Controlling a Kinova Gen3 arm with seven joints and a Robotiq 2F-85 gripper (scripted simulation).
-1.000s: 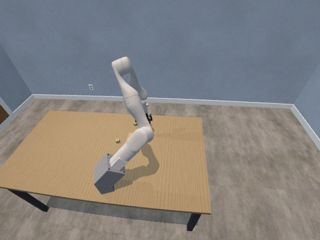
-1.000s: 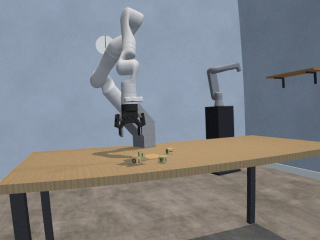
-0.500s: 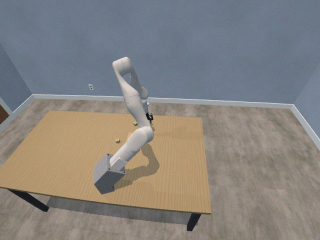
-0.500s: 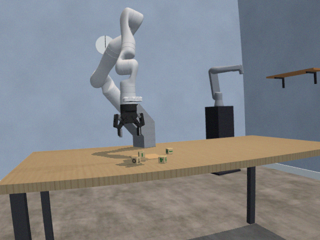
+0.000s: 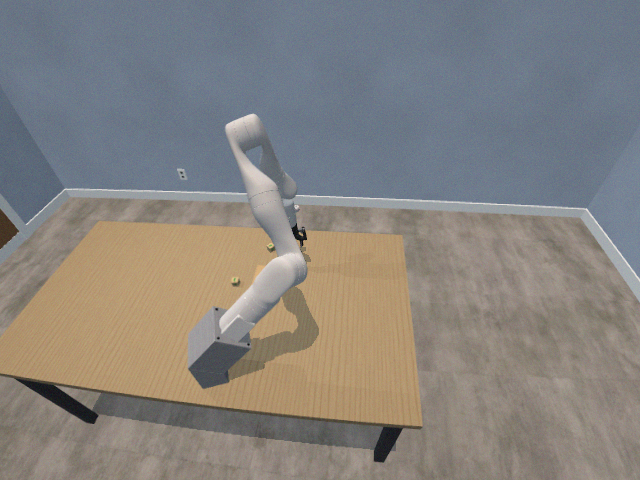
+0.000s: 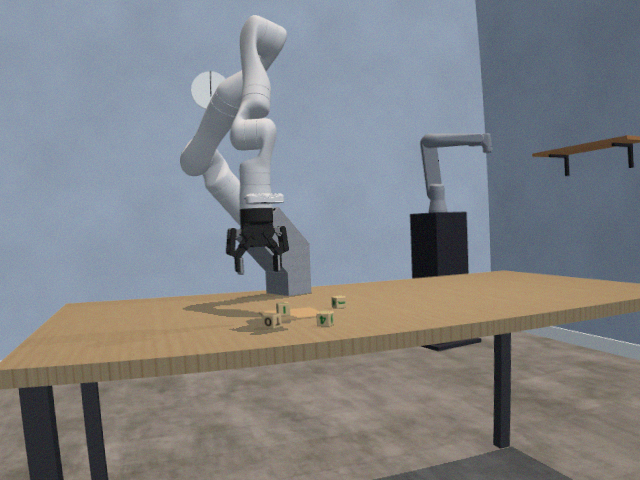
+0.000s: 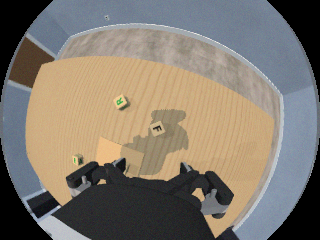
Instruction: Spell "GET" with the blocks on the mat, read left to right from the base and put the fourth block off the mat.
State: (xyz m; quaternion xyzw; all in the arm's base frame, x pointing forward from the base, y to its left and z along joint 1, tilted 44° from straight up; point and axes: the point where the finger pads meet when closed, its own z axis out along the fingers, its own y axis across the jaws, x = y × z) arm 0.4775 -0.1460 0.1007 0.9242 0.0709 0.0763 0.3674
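My hand is 60 mm short of the T block and 110 mm above it. From my hand the other things lie so: G block 60 mm behind, 80 mm to the left, 100 mm below; then mat 70 mm behind, 110 mm to the left, 120 mm below.
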